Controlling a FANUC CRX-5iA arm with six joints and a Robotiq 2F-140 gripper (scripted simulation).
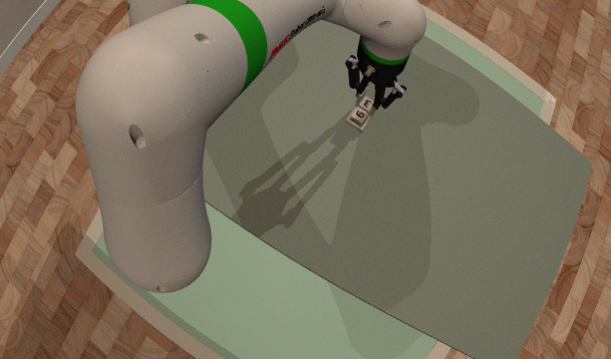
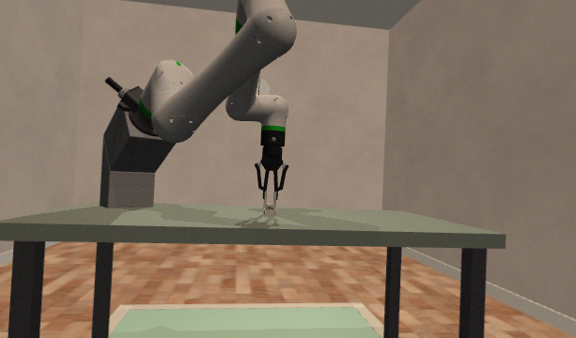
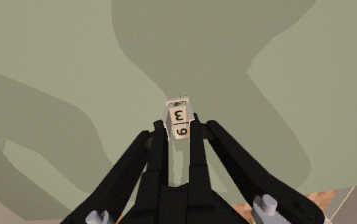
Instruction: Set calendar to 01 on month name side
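The calendar tray lies 40 mm below my hand and 20 mm to the right of it.
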